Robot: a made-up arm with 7 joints.
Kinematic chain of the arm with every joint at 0, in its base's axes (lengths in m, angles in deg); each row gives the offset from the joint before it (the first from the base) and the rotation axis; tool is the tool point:
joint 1: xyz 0 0 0.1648 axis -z
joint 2: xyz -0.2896 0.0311 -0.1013 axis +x
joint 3: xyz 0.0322 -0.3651 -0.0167 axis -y
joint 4: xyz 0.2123 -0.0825 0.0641 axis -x
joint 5: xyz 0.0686 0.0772 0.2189 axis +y
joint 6: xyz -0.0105 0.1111 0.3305 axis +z
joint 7: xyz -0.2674 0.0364 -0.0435 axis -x
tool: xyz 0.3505 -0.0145 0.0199
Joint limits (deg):
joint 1: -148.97..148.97
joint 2: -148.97..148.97
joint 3: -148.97..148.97
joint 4: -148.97..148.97
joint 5: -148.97..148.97
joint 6: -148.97..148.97
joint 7: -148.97..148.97
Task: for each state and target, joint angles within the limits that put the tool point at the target. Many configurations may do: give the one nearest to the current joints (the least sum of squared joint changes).
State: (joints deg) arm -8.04 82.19 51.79 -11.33 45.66 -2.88 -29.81
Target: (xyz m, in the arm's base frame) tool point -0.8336 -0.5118 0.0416
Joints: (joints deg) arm 12.51 55.18 80.00 -22.32 32.31 -0.02 -26.40
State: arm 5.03 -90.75 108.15 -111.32 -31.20 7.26 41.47
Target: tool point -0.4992 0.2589 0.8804
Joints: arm 4.75 -107.68 101.40 -95.76 -74.40 10.29 40.66
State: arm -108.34 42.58 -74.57 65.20 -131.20 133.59 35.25
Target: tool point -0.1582 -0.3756 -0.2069
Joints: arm -98.70 94.50 -74.20 36.24 -134.12 118.87 32.46
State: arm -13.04 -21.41 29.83 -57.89 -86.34 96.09 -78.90
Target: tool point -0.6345 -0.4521 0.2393
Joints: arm 4.76 4.36 55.70 -61.56 -81.65 95.19 -77.33
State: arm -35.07 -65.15 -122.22 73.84 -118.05 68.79 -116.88
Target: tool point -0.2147 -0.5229 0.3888
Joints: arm -40.25 -52.91 -116.05 88.38 -140.61 75.87 -119.10
